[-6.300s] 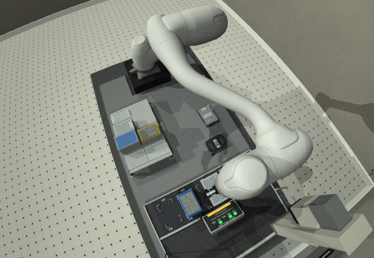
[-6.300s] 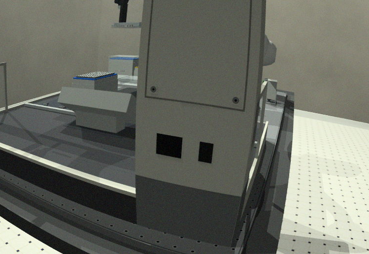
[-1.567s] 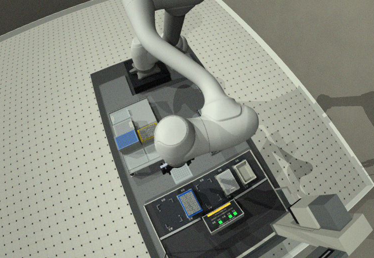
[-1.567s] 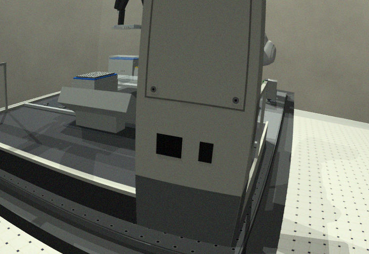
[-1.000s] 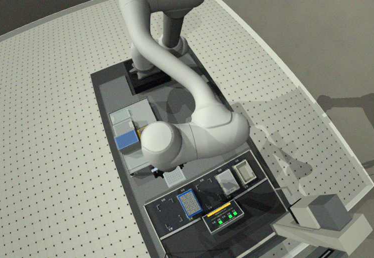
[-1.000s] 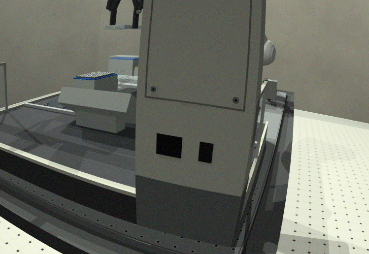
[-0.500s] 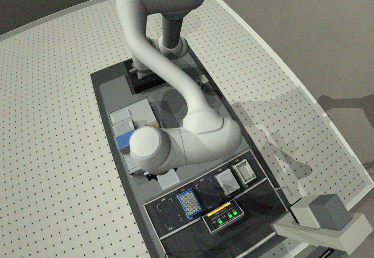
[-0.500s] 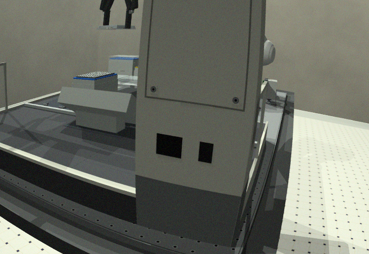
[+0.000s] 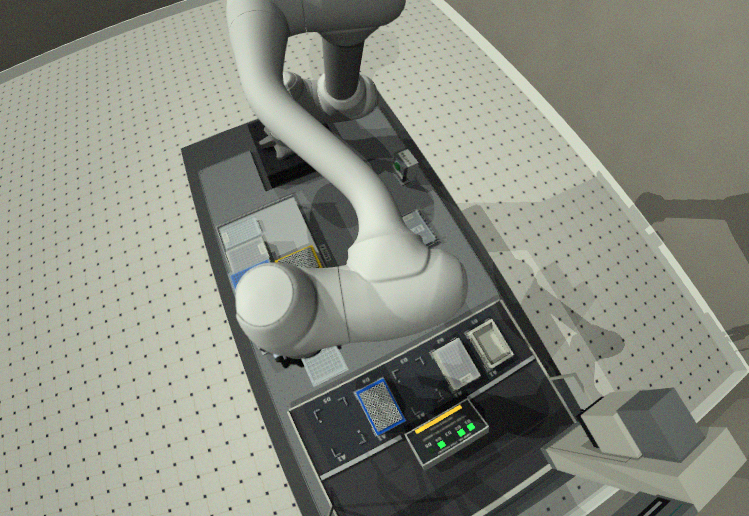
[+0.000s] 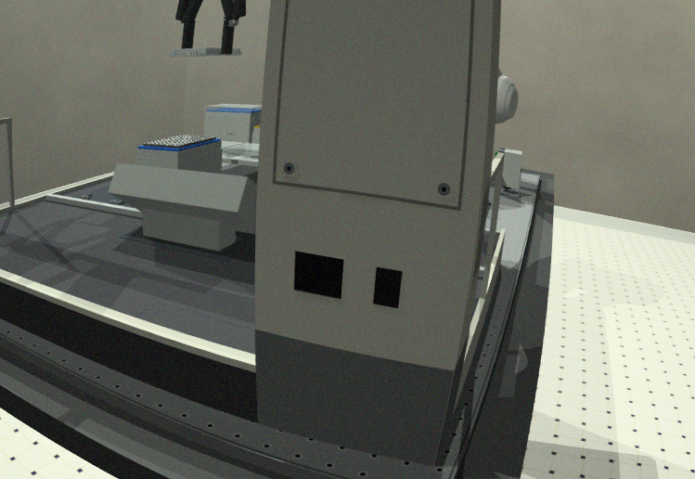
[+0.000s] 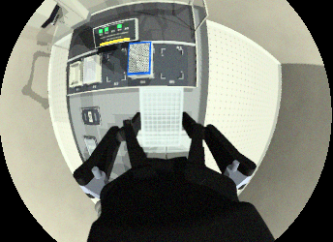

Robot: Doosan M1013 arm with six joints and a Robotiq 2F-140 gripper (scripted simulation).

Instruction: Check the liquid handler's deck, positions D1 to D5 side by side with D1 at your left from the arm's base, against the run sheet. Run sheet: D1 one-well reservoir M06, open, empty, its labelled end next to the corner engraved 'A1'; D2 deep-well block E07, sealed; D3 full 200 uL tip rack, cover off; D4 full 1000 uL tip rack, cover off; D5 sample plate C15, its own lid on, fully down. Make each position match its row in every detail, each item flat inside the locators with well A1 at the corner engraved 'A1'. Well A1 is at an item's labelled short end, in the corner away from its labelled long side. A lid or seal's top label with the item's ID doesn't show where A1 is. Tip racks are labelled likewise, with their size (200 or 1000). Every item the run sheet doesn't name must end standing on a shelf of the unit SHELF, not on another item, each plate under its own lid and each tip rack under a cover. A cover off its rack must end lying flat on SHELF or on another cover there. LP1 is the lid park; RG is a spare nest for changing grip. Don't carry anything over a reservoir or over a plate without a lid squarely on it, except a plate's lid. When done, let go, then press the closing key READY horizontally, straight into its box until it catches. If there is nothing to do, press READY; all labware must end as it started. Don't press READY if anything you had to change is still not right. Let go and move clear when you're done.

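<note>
The blue-rimmed tip rack lies 200 mm below my hand, 180 mm ahead of it and 80 mm to the left of it. From my hand the other things lie so: white well plate (20 mm below); shelf unit (350 mm behind, 250 mm below, 20 mm to the right); yellow-rimmed tip rack (300 mm behind, 210 mm below, 50 mm to the left).
</note>
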